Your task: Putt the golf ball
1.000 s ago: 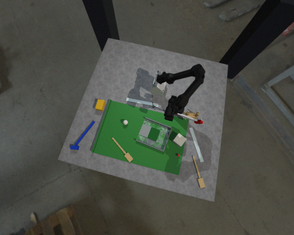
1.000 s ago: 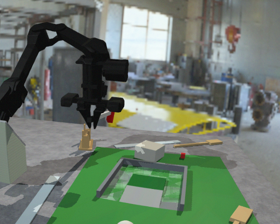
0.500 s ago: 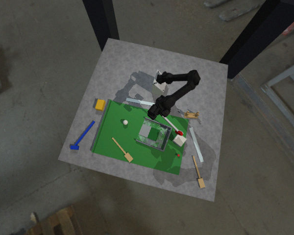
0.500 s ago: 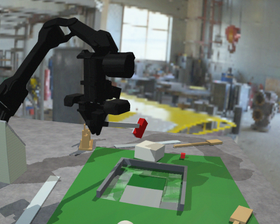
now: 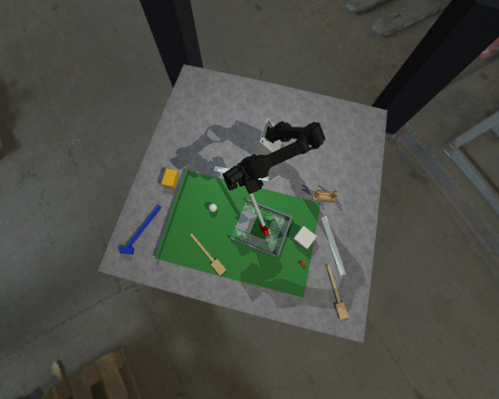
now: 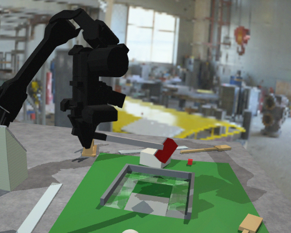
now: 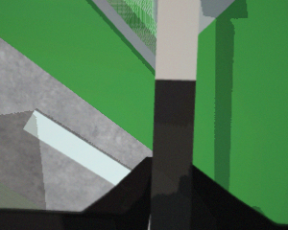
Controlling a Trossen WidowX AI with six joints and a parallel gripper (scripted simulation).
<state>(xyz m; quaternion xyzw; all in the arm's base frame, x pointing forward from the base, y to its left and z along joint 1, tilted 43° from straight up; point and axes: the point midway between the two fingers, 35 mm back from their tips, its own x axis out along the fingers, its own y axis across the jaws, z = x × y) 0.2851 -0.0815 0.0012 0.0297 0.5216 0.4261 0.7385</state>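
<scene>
My gripper tip is 90 mm short of the red putter and 70 mm to the right of it. From my gripper tip the other things lie so: cream cube (160 mm ahead, 340 mm to the left, 130 mm below); then white golf ball (120 mm ahead, 140 mm to the right, 130 mm below); then green mat (190 mm ahead, 30 mm to the left, 150 mm below).
</scene>
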